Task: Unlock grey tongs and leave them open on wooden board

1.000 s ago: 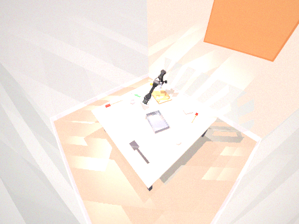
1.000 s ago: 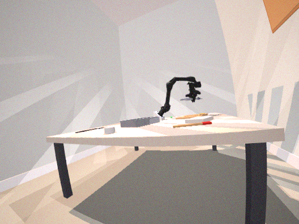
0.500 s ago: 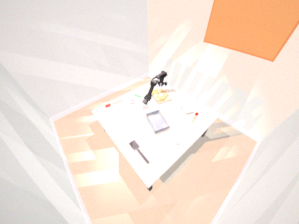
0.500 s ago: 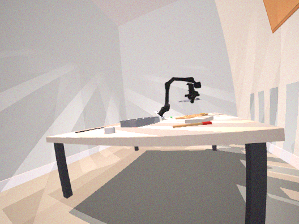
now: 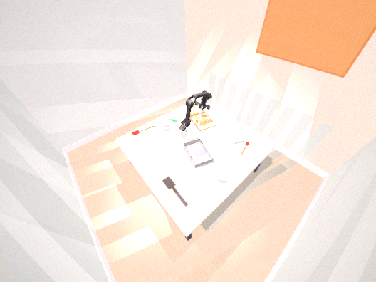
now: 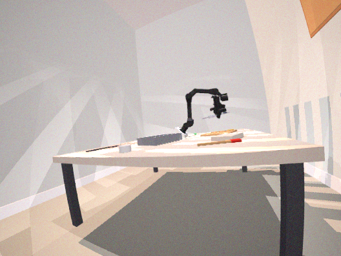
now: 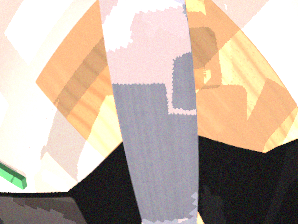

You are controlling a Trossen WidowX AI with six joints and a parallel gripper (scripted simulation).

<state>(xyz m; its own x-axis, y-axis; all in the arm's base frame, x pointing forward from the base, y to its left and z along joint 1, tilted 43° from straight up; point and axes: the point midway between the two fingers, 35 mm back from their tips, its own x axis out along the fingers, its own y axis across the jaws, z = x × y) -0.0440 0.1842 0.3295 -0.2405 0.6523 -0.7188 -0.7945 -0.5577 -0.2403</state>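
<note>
Right now my gripper tip is 3 cm short of the wooden board and 14 cm above it. Round my gripper tip: green object: 26 cm behind, 30 cm to the right, 14 cm below; red-tipped stick: 68 cm ahead, 3 cm to the left, 14 cm below; grey roasting tin: 40 cm ahead, 44 cm to the right, 12 cm below.
</note>
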